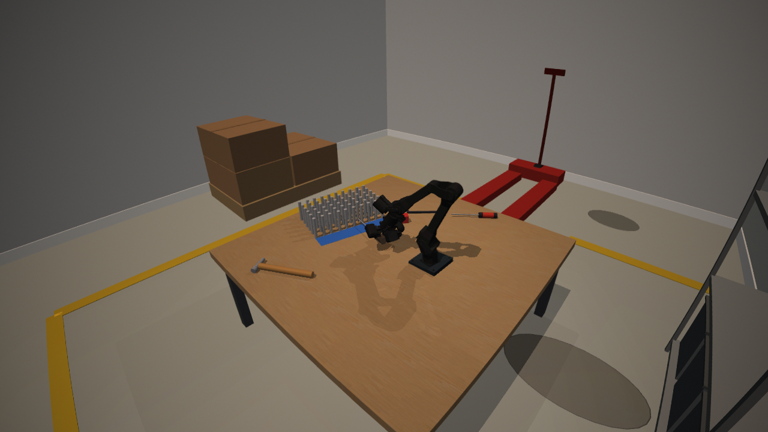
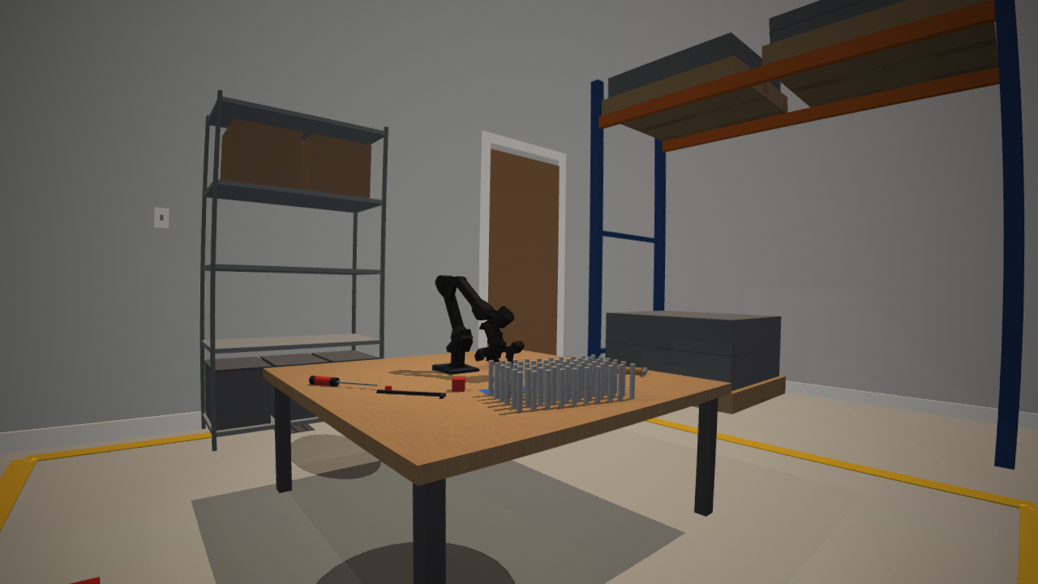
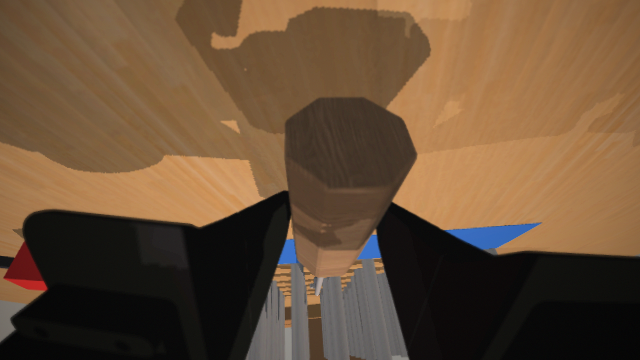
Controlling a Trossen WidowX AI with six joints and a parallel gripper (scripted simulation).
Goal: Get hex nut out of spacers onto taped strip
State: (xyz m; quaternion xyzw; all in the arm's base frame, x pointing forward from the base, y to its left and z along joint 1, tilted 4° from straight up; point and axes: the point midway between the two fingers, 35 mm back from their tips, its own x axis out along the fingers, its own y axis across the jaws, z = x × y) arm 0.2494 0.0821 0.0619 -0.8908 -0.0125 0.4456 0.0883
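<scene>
My gripper tip is now 17 cm short of the blue taped strip, 3 cm to the right of it and 3 cm above it. Round my gripper tip: red cube (23 cm to the right, 9 cm ahead, 1 cm below); then hook tool (10 cm ahead, 1 cm to the right); then hex nut (33 cm ahead, 3 cm below, 2 cm to the right).
</scene>
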